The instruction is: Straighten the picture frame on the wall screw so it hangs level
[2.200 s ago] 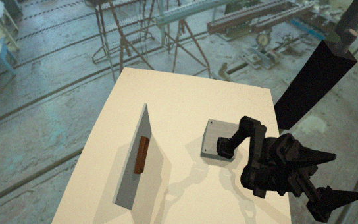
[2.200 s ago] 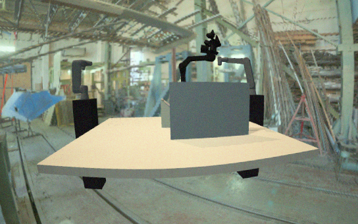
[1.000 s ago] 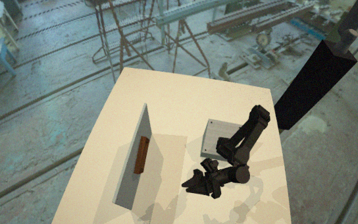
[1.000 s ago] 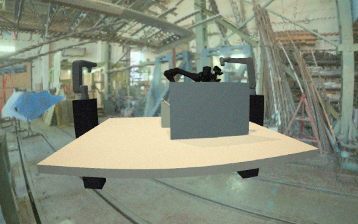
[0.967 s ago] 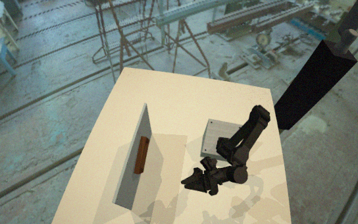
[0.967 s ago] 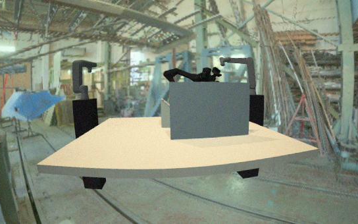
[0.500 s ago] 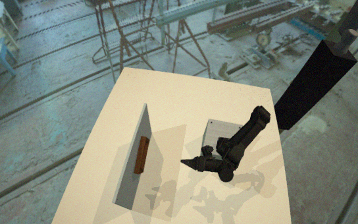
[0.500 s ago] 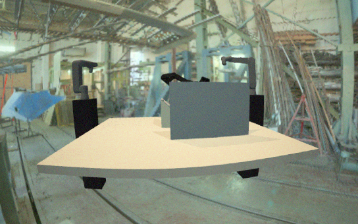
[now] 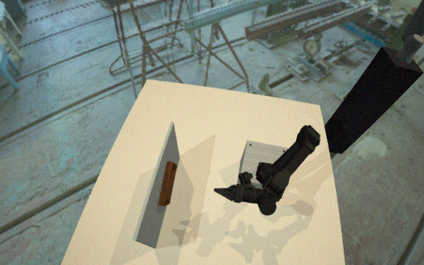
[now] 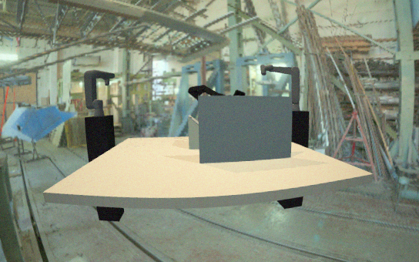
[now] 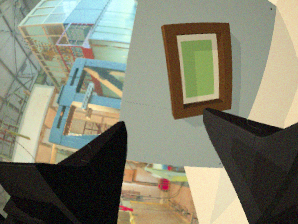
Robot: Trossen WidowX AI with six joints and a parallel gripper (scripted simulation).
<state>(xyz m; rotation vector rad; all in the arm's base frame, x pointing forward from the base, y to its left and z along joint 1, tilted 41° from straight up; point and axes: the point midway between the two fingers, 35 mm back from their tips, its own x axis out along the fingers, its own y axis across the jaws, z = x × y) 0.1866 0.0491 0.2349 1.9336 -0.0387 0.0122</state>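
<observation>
My gripper tip is now 200 mm short of the brown wooden picture frame, 20 mm to the left of it and 90 mm above it. Round my gripper tip: grey wall panel 210 mm ahead, 10 mm to the right, 110 mm below.
</observation>
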